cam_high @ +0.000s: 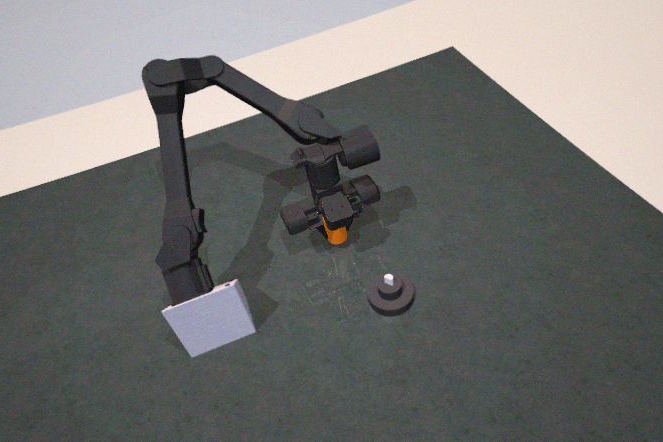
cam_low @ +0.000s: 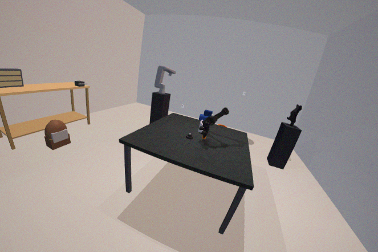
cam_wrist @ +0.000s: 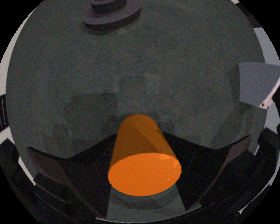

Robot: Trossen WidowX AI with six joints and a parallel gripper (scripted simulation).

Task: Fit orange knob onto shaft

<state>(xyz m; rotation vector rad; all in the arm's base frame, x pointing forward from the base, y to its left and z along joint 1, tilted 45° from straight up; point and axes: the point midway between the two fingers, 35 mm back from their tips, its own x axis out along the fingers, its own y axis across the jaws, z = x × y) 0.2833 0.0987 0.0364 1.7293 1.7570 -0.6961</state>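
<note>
The orange knob is 30 mm above my gripper tip. The rest, counted from my gripper tip: dark round pedestal (170 mm to the right, 40 mm ahead).
</note>
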